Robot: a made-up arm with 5 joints.
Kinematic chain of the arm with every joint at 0, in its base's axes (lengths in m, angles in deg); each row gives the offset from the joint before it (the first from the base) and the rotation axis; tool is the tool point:
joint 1: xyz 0 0 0.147 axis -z
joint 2: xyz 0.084 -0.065 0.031 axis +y
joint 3: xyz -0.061 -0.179 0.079 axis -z
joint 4: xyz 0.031 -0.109 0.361 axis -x
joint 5: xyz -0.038 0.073 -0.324 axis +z
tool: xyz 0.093 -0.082 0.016
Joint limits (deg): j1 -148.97..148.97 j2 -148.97..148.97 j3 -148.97..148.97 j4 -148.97..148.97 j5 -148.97..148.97
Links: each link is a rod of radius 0.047 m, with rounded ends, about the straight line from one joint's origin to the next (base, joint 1, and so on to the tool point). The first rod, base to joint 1, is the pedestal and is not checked.
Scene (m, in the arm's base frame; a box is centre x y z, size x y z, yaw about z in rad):
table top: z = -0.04
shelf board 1: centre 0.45 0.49 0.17 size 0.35 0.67 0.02 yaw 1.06
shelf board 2: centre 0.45 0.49 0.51 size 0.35 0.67 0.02 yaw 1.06
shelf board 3: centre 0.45 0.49 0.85 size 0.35 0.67 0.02 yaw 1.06
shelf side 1: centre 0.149 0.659 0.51 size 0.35 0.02 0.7 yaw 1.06
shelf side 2: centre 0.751 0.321 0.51 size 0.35 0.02 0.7 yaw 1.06
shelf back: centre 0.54 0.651 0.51 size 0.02 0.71 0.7 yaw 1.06
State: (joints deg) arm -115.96 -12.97 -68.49 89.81 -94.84
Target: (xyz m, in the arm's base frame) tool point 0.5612 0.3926 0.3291
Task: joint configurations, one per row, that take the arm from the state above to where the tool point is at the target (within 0.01 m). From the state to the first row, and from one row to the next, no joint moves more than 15 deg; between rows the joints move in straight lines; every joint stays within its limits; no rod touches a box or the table.
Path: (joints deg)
1: -114.40 -21.65 -79.39 83.84 -93.52
2: -112.84 -30.34 -90.30 77.86 -92.20
3: -111.28 -39.02 -101.20 71.89 -90.87
4: -110.26 -46.80 -93.81 58.65 -93.39
5: -109.23 -54.58 -86.42 45.41 -95.90
6: -108.20 -62.37 -79.03 32.17 -98.42
7: -107.18 -70.15 -71.64 18.93 -100.93
8: -115.94 -66.24 -58.46 31.73 -103.36
9: -124.70 -62.33 -45.28 44.53 -105.78
10: -133.45 -58.41 -32.10 57.33 -108.20
11: -142.21 -54.50 -18.92 70.13 -110.63

